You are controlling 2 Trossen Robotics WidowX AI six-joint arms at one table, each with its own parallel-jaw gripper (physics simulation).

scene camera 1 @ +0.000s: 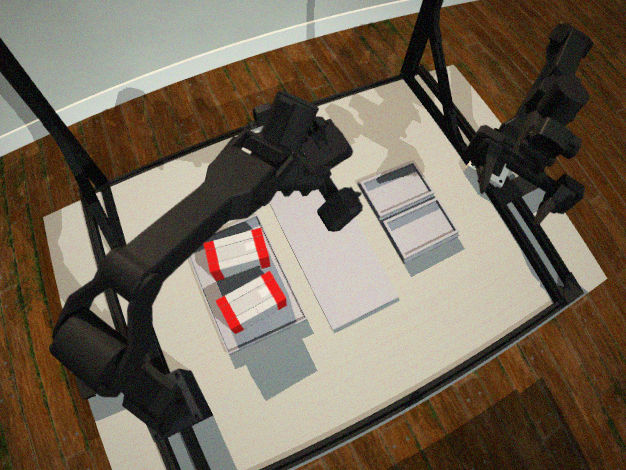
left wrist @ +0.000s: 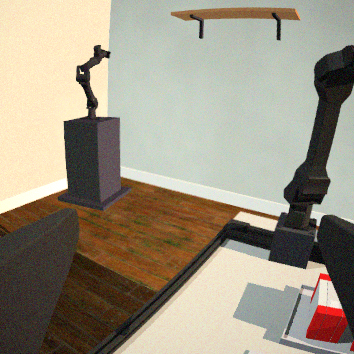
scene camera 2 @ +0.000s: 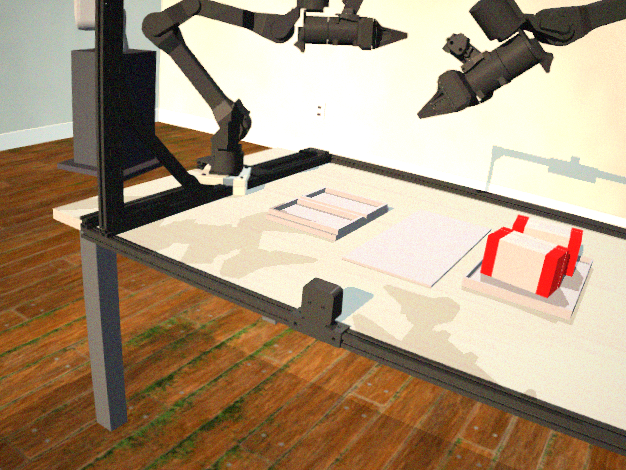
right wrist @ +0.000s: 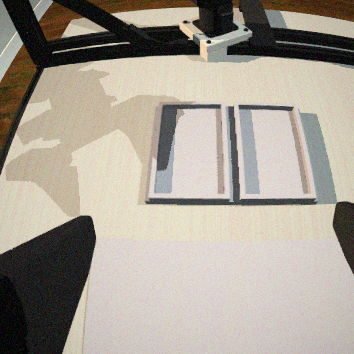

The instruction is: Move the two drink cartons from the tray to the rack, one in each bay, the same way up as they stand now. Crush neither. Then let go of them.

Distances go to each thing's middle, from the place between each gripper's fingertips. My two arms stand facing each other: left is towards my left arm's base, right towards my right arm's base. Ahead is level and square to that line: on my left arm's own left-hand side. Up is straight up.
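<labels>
Pale mat (scene camera 1: 346, 277): my right gripper is 24 cm above it, 3 cm short of it and 3 cm to the left of it.
Counted from my left hand, the pale mat is 36 cm below, 13 cm to the right and 20 cm behind.
</labels>
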